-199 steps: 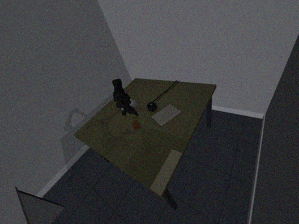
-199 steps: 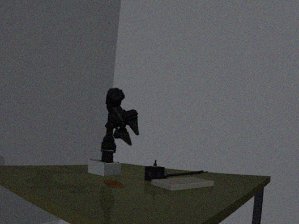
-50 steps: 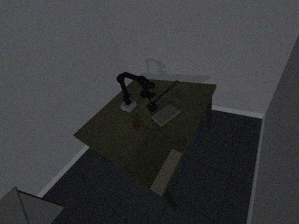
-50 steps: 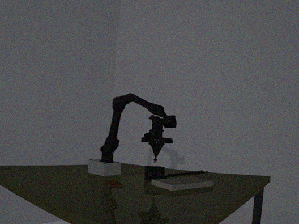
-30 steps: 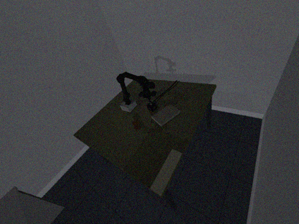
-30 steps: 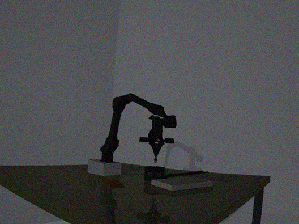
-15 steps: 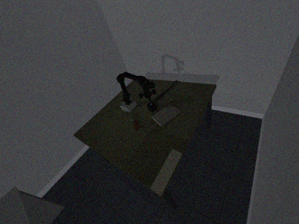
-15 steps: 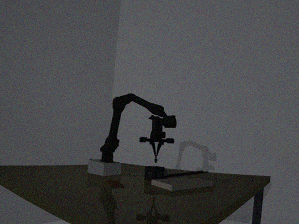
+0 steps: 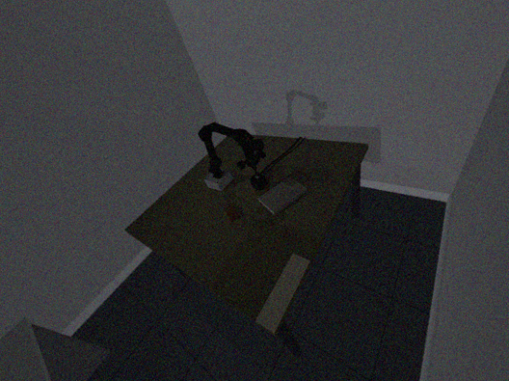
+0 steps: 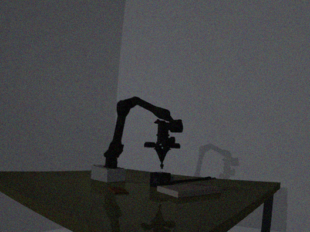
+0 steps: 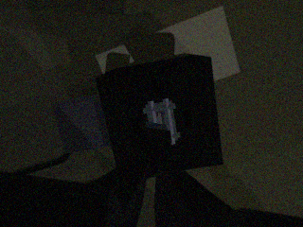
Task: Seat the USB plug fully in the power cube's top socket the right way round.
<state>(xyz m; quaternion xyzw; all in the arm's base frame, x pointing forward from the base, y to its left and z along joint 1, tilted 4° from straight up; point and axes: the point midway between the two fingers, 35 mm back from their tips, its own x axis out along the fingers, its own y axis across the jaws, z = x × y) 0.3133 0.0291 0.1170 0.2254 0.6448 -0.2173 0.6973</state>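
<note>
Right now my gripper tip is 20 mm above the dark USB plug. The rest, counted from my gripper tip: small orange card (270 mm to the right, 130 mm below, 80 mm behind); pale flat notebook (200 mm ahead, 120 mm below, 70 mm to the right).
</note>
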